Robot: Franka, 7 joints.
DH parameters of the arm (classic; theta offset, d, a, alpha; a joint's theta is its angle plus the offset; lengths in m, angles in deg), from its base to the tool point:
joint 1: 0 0.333 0 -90
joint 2: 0 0 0 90
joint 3: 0 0.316 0.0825 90
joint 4: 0 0 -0.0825 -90
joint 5: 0 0.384 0 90
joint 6: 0 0 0.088 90
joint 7: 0 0.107 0 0
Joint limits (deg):
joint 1: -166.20..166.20
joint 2: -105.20..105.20
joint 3: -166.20..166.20
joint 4: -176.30..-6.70
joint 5: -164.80..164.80
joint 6: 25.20..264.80
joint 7: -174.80..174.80
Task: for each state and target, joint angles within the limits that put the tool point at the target. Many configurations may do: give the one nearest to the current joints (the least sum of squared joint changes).
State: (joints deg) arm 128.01 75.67 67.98 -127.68 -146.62 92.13 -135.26
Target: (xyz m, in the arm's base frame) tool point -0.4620 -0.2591 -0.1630
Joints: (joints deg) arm 154.93 105.20 51.79 -95.72 -149.65 99.25 -135.26
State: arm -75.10 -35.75 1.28 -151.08 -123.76 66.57 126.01
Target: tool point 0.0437 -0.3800 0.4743
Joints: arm -71.47 -23.91 4.14 -157.21 -123.78 70.92 126.01
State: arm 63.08 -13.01 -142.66 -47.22 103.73 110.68 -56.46
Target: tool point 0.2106 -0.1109 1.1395
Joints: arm 69.33 9.09 -137.46 -33.45 105.68 109.77 -56.46
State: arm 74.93 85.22 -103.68 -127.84 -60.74 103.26 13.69
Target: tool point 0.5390 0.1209 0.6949
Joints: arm 77.11 80.57 -116.20 -98.56 -66.12 109.56 13.69
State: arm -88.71 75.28 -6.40 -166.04 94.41 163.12 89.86
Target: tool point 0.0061 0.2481 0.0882
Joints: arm -113.33 105.20 -11.66 -163.36 91.95 153.43 89.86
